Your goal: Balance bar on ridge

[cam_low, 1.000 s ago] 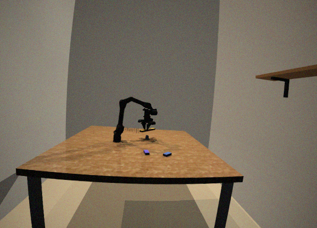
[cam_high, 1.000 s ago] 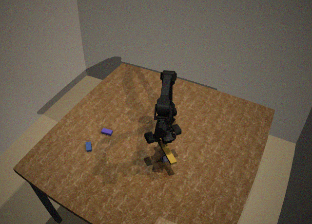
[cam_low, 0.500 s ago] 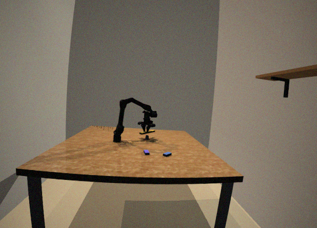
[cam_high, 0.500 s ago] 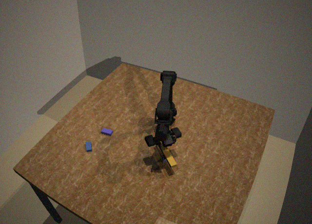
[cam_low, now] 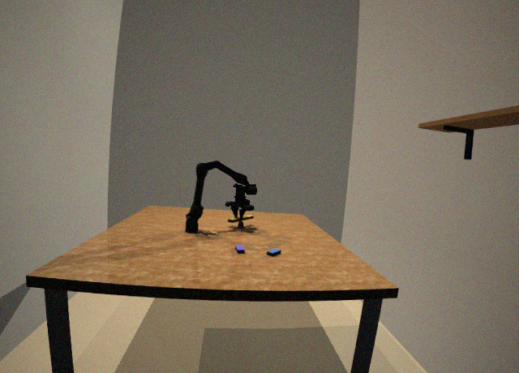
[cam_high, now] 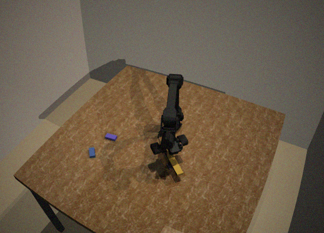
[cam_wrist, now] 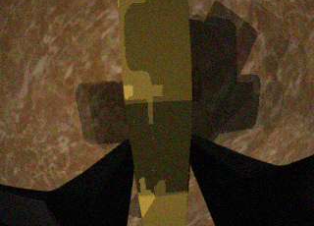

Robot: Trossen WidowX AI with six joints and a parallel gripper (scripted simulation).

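Now: gripper tip 20 mm short of the yellow bar and 20 mm to the right of it. Round my gripper tip: blue block: 160 mm ahead, 410 mm to the right, 50 mm below; purple block: 390 mm to the right, 50 mm below.
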